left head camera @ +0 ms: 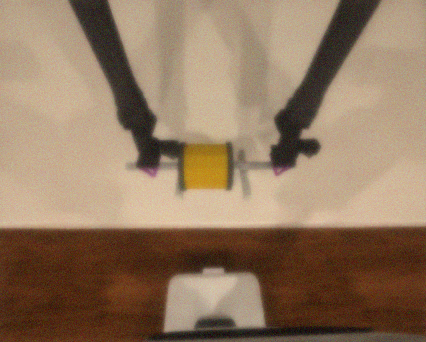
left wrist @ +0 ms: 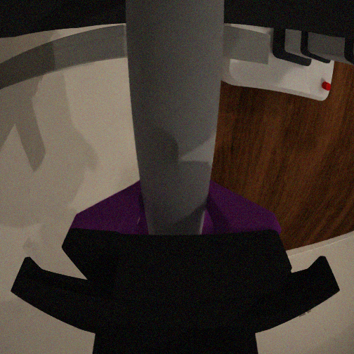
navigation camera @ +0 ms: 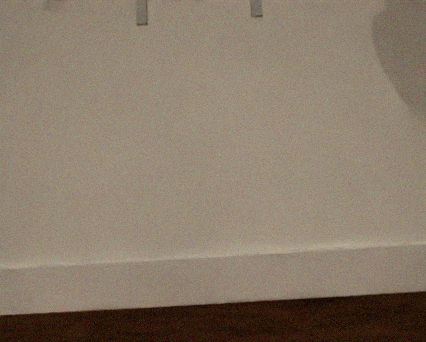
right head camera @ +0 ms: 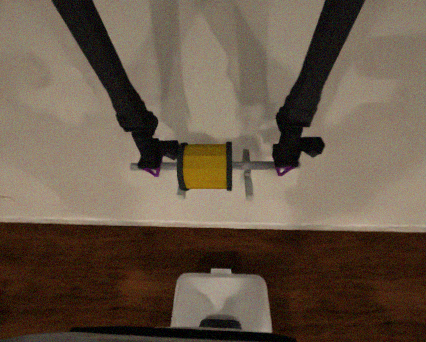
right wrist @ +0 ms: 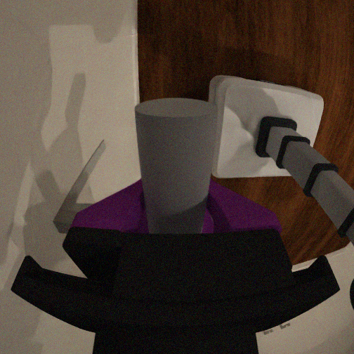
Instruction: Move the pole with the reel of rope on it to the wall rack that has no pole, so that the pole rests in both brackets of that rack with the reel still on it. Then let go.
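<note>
The grey pole runs level and carries the yellow reel with dark flanges. My left gripper is shut on the pole left of the reel. My right gripper is shut on it near its right end. A grey bracket lies beneath the pole, right of the reel. The other bracket is mostly hidden under the reel. Whether the pole touches the brackets cannot be told.
The pale wall meets the brown wood floor. The robot's white base is at the bottom of the head views. Two grey bar ends show at the navigation view's top.
</note>
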